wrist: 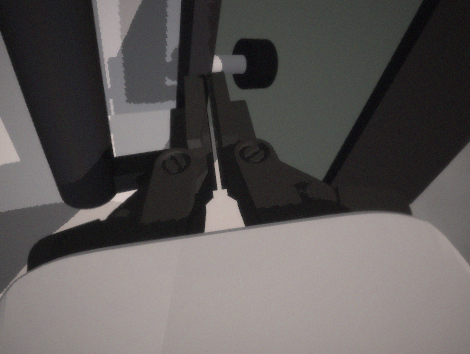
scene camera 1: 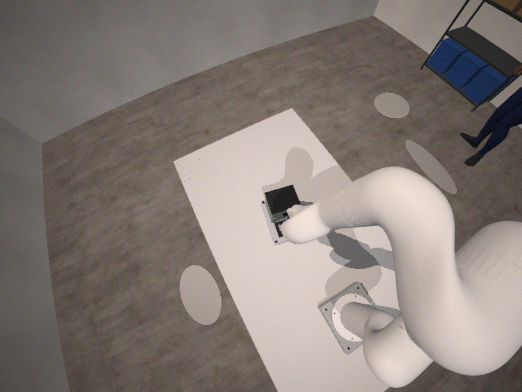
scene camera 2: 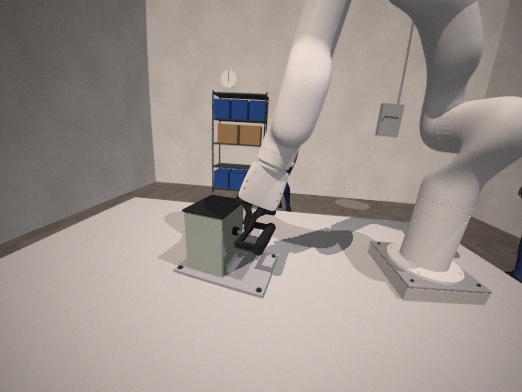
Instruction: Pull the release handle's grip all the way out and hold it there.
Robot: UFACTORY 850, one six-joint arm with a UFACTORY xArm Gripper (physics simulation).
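Observation:
The release handle is a black rectangular frame with a thick round grip (scene camera 2: 266,239) (wrist: 60,100) on its outer side. A short pale shaft (wrist: 231,63) joins its inner bar (wrist: 199,40) to a black collar (scene camera 2: 235,231) (wrist: 256,63) on the face of a green box (scene camera 2: 204,245) (wrist: 300,120) with a black lid (scene camera 1: 282,198). My gripper (wrist: 208,103) is shut and empty, pointing down between the grip and the box. In the wrist view its fingertips overlap the inner bar near the shaft; whether they touch it is unclear. The arm hides much of the handle in scene camera 1.
The box stands on a grey baseplate (scene camera 2: 235,286) with dark bolts, on the white table (scene camera 1: 235,280) (scene camera 2: 125,330). The robot's own base plate (scene camera 1: 348,347) (scene camera 2: 445,296) stands to the right in scene camera 2. A shelf rack and part of a person are in the background.

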